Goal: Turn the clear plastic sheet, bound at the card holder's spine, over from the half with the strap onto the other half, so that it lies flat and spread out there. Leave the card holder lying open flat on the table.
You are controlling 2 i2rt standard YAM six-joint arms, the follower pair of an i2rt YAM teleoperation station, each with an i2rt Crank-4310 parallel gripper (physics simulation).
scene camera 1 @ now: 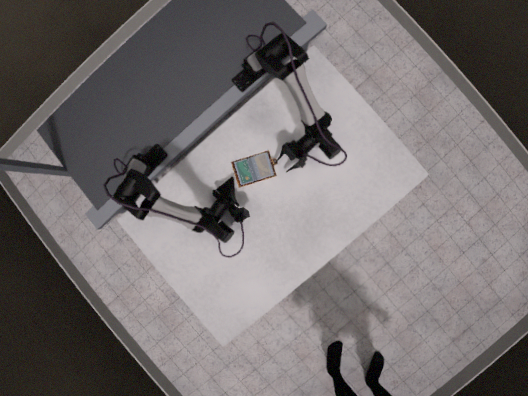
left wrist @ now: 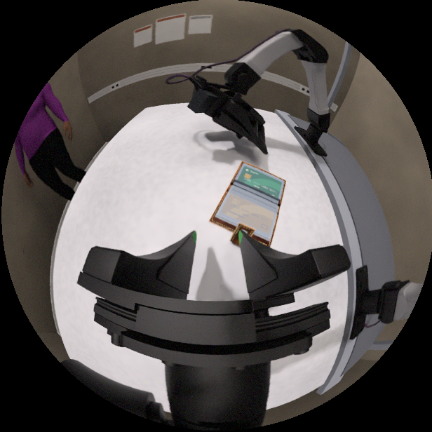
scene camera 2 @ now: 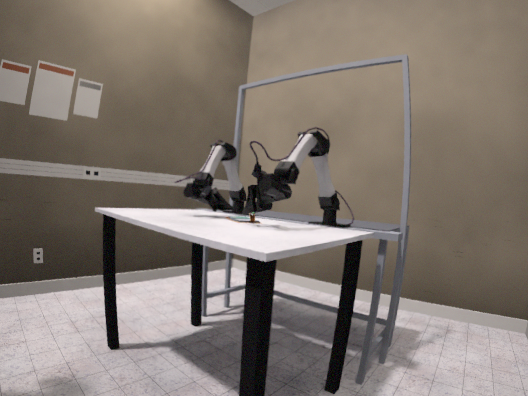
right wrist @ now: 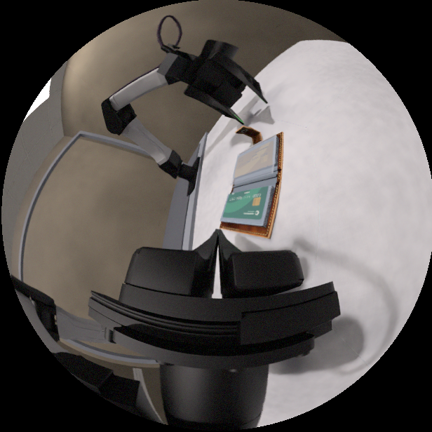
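The card holder (scene camera 1: 254, 169) (left wrist: 256, 194) (right wrist: 246, 230) lies open on the table. One half bears a green card (left wrist: 259, 181) (right wrist: 247, 203); the strap half bears a beige card under a pale, clear layer (left wrist: 248, 210) (right wrist: 256, 159). Clear layers show on both halves; I cannot tell which is the loose sheet. The strap (left wrist: 234, 238) (right wrist: 254, 134) sticks out at the outer edge. My left gripper (scene camera 1: 283, 165) (left wrist: 217, 231) (right wrist: 253, 111) is open and empty beside the strap end, one fingertip overlapping the strap in its wrist view. My right gripper (scene camera 1: 233, 177) (right wrist: 218, 230) is shut and empty near the green-card half's outer edge.
The white table (scene camera 1: 330, 210) (scene camera 2: 200, 227) carries the card holder. A grey rail (scene camera 1: 210, 120) and a dark surface (scene camera 1: 150, 75) run behind the arms. A grey frame (scene camera 2: 406, 125) stands behind the table. A person (left wrist: 42, 125) stands beyond the opposite side.
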